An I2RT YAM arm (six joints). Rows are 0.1 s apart.
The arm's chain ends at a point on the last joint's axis. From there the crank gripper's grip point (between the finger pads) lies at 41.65 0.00 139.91 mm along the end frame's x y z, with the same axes.
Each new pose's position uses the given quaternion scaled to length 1; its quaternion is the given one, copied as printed.
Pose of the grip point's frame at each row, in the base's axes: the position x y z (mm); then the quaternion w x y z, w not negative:
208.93 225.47 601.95 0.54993 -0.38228 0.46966 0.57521
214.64 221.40 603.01 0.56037 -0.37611 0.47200 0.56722
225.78 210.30 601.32 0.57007 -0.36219 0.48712 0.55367
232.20 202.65 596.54 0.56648 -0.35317 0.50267 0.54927
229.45 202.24 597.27 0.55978 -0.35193 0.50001 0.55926
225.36 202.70 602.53 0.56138 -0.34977 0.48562 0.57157
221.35 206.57 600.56 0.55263 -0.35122 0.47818 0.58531
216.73 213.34 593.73 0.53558 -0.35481 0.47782 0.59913
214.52 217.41 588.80 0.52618 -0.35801 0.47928 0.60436
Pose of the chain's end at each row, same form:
202.47 79.66 604.49 0.54993 -0.38228 0.46966 0.57521
204.03 75.82 604.83 0.56037 -0.37611 0.47200 0.56722
207.84 65.46 604.35 0.57007 -0.36219 0.48712 0.55367
211.33 58.28 602.11 0.56648 -0.35317 0.50267 0.54927
211.43 57.45 601.69 0.55978 -0.35193 0.50001 0.55926
210.22 57.51 602.20 0.56138 -0.34977 0.48562 0.57157
210.86 60.99 598.29 0.55263 -0.35122 0.47818 0.58531
211.87 67.45 591.96 0.53558 -0.35481 0.47782 0.59913
212.41 71.45 588.06 0.52618 -0.35801 0.47928 0.60436

